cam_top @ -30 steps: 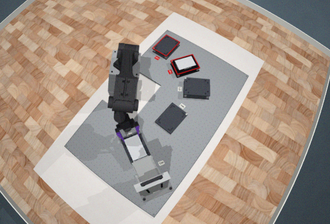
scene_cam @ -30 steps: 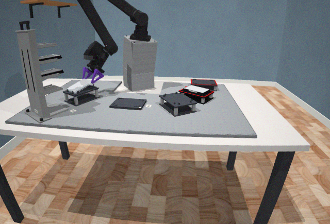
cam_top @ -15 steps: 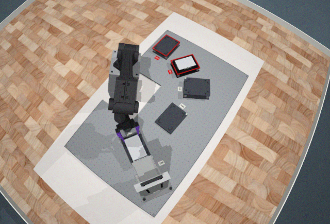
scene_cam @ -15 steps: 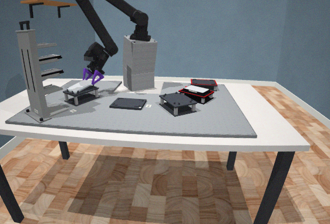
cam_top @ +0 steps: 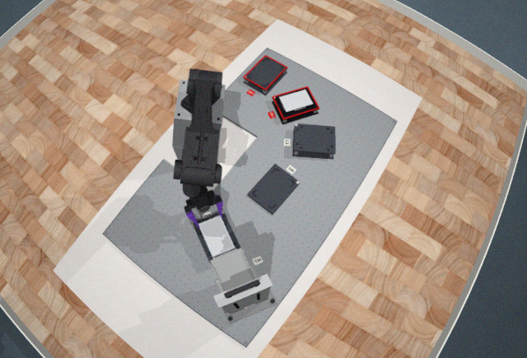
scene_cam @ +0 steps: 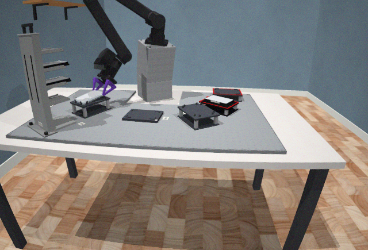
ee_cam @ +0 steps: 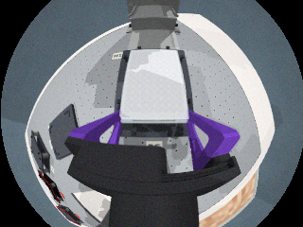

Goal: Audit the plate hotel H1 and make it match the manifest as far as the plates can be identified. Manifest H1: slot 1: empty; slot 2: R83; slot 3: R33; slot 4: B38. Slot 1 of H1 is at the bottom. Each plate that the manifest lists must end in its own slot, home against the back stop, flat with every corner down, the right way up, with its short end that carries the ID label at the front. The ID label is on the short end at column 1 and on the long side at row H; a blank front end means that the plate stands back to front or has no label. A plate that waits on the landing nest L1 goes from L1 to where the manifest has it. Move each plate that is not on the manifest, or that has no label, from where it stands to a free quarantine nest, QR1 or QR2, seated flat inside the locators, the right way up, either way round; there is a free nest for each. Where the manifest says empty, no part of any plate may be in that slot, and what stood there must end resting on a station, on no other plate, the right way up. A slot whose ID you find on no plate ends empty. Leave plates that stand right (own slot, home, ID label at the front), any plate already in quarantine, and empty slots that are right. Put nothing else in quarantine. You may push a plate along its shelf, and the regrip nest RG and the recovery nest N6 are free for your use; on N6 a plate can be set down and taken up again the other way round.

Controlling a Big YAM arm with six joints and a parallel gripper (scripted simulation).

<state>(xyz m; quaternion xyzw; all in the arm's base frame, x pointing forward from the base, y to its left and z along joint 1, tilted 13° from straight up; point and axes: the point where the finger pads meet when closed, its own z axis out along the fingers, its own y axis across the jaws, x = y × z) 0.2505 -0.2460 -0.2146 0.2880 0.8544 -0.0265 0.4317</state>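
The white plate lies 5 cm ahead of my hand, 3 cm to the right of it and 1 cm below it. From my hand the other things lie so: plate hotel H1: 27 cm ahead, 16 cm to the right, 12 cm above; then regrip nest RG: 5 cm ahead, 3 cm to the right, 3 cm below; then flat pad N6: 10 cm ahead, 25 cm to the left, 8 cm below.
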